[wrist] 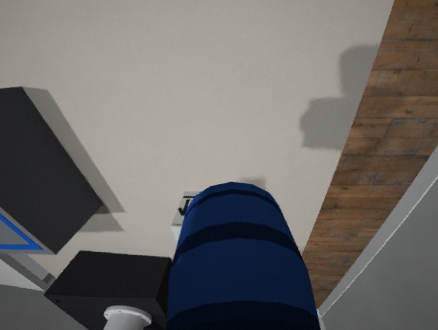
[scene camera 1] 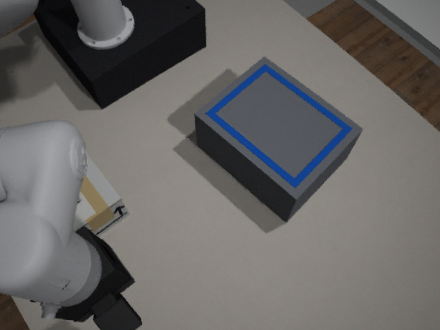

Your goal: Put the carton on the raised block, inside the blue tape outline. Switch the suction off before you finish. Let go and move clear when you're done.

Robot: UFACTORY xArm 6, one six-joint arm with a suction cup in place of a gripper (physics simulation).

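Frame: origin at the arm's base, x ahead, y left, z up, level; metres.
Where they show: hand, tool point: (wrist: 232, 221); arm's base, link origin: (wrist: 129, 314) (scene camera 1: 106, 27).
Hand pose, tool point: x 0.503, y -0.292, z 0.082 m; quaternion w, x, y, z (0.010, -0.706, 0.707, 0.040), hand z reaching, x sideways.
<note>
Things, the pixels of their top centre, and the offset from my tool point.
- white carton, top centre: (scene camera 1: 77, 187) (wrist: 207, 253) 0.222 m back, 0.048 m left, 0.111 m down
- dark grey raised block, top centre: (scene camera 1: 279, 120) 0.080 m back, 0.413 m left, 0.075 m down
The white carton (scene camera 1: 100, 205) (wrist: 179, 217) with tan tape and black arrows lies on the table. The arm hides much of it in the scene view, and the cup hides most of it in the wrist view. The dark grey raised block (scene camera 1: 240, 175) (wrist: 45, 175) stands apart from it, with the blue tape outline (scene camera 1: 321, 155) (wrist: 32, 245) on its top and nothing inside the outline. My blue suction cup (wrist: 233, 188) is open, holding nothing, above the table and apart from the carton. The cup itself is hidden in the scene view.
The black base box (scene camera 1: 150, 65) (wrist: 115, 275) of the arm stands near the raised block, on the carton's far side in the scene view. The table edge and wooden floor (scene camera 1: 395, 70) (wrist: 385, 145) show beyond the tabletop. The arm's shadow falls near the edge in the wrist view.
</note>
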